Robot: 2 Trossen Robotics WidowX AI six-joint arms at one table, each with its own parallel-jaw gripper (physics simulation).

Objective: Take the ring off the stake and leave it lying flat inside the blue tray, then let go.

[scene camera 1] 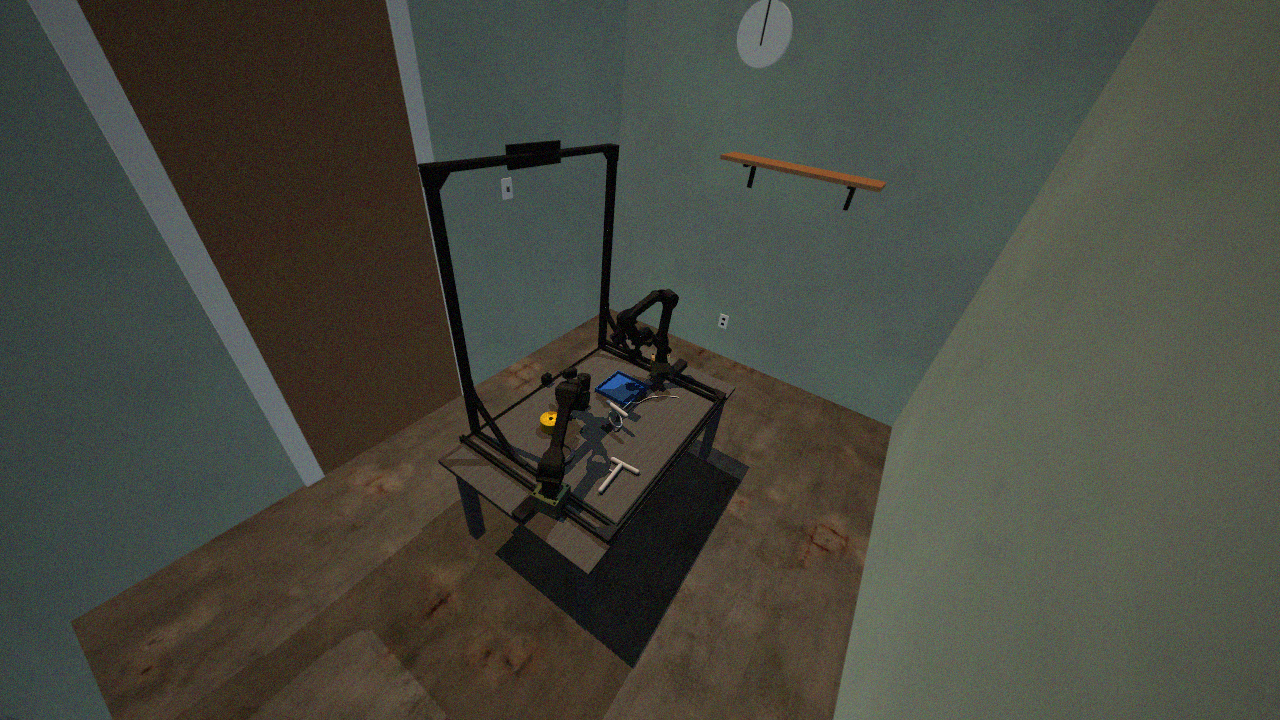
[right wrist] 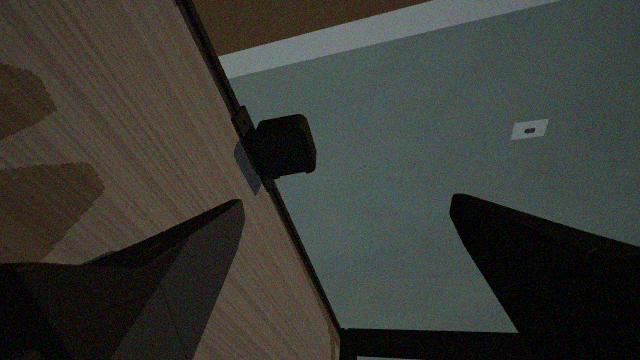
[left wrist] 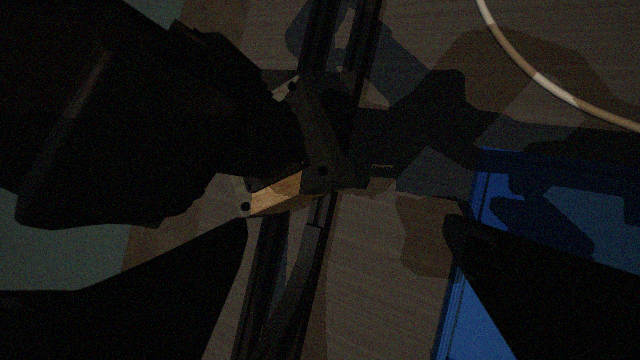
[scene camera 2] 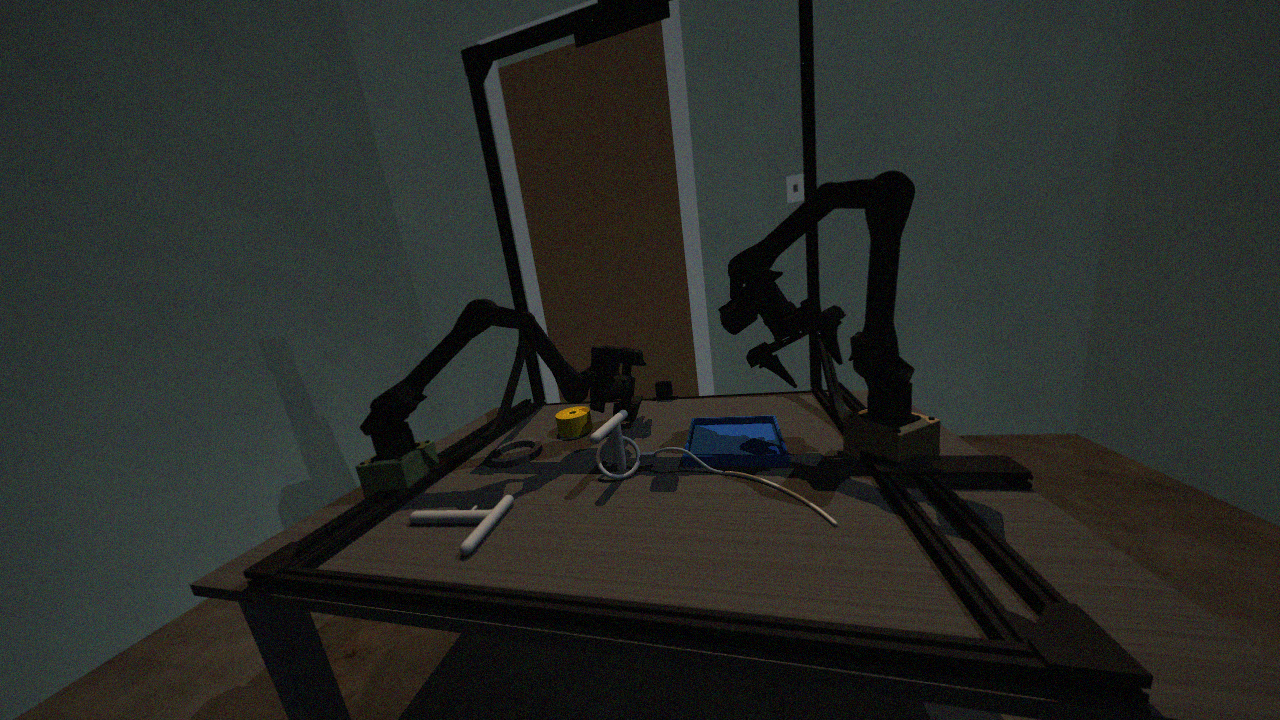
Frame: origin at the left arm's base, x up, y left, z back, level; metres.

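Seen in the pictures: left gripper, between the fingertips: [scene camera 1: 646,353] [left wrist: 344,225] [scene camera 2: 818,376]; right gripper, between the fingertips: [scene camera 1: 559,380] [right wrist: 346,206] [scene camera 2: 643,380]; left arm's base, origin of its link: [scene camera 1: 661,359] [left wrist: 268,147] [scene camera 2: 889,417]; right arm's base, origin of its link: [scene camera 1: 551,489] [scene camera 2: 396,452].
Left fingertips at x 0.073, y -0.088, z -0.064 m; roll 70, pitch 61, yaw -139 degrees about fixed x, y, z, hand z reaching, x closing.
Note:
Offsets run from my left fingertips to a thing's top centre. "*": to the spot under its first point.
A white stake {dy -0.139, dx -0.035, dz -0.376 m} [scene camera 2: 609,426] [scene camera 1: 617,409] with a crossbar on top stands mid-table. A white ring {* dy -0.124, dx -0.117, dz -0.334 m} [scene camera 2: 638,457] is at its post, tilted up on edge; how it rests there is too small to tell. The blue tray {dy -0.111, dx -0.122, dz -0.122 m} [scene camera 2: 733,419] [left wrist: 450,310] lies right of the stake, with no ring in it. My left gripper [scene camera 2: 815,373] [left wrist: 344,225] is open and empty, high above the table near the tray's right back side. My right gripper [scene camera 2: 629,413] [right wrist: 346,206] is open and empty, behind the stake; its wrist view shows table edge and wall.
A yellow spool {dy -0.420, dx -0.095, dz -0.405 m} [scene camera 1: 548,419] [scene camera 2: 572,420] and a dark ring {* dy -0.341, dx -0.130, dz -0.606 m} [scene camera 2: 494,458] lie left of the stake. A white T-shaped piece {dy -0.136, dx -0.125, dz -0.675 m} [scene camera 1: 625,466] [scene camera 2: 487,526] lies at the front left. A pale cord {* dy +0.067, dx -0.142, dz -0.164 m} [scene camera 2: 778,488] [left wrist: 555,95] runs in front of the tray. A black frame surrounds the table.

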